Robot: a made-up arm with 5 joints.
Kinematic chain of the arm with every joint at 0, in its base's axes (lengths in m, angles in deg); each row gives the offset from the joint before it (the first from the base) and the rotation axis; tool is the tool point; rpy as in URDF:
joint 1: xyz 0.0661 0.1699 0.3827 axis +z
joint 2: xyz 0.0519 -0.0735 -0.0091 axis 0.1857 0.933 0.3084
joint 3: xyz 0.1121 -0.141 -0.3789 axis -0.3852 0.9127 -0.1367
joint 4: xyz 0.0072 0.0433 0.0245 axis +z
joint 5: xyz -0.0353 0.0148 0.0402 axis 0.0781 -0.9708 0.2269
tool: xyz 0.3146 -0.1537 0.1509 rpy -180 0 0
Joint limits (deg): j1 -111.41..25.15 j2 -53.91..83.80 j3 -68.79..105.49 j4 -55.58..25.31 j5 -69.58..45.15
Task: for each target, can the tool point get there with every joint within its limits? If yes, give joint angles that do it. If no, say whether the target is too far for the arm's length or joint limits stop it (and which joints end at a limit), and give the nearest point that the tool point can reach.
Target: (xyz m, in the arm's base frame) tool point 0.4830 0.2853 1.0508
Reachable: no: joint limits stop it (at a limit: joint 1, joint 2, joint 4, joint 5) | nearest point 0.5221 0.0800 0.6462 | short by 0.455 m
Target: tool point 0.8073 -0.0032 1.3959
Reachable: no: too far | nearest point 0.6127 0.0422 0.6325 | short by 0.789 m
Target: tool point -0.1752 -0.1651 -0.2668
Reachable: yes | joints -75.87 19.32 60.33 2.57 -23.51
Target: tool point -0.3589 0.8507 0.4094
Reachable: no: joint limits stop it (at a limit: joint 1, joint 2, joint 3, joint 4, joint 5) | nearest point -0.3690 0.5404 0.2948 | short by 0.331 m
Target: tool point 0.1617 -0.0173 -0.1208
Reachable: yes | joints -33.37 51.98 -14.77 15.80 -24.81
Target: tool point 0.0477 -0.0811 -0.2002
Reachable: yes | joints -33.18 53.10 21.30 -10.64 -13.23
